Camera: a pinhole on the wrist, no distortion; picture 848 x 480 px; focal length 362.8 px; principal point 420.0 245.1 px. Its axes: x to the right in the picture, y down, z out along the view. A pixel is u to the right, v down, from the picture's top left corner.
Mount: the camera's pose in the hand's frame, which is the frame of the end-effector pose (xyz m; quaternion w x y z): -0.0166 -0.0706 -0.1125 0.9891 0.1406 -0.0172 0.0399
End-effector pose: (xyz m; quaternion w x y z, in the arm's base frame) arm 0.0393 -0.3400 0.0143 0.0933 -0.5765 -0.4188 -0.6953
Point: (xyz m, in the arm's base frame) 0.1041 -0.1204 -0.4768
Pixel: 81 121
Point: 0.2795 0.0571 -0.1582
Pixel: 386 278
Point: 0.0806 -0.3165 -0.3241
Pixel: outside the picture
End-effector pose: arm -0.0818 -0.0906 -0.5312 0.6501 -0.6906 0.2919 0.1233
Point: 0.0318 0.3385 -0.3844
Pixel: 379 279
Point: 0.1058 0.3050 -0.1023
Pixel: 312 106
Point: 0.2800 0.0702 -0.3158
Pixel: 550 39
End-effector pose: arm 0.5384 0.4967 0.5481 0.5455 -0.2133 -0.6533 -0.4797
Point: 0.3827 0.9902 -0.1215
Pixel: 27 320
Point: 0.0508 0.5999 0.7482
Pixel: 667 180
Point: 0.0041 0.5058 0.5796
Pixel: 577 63
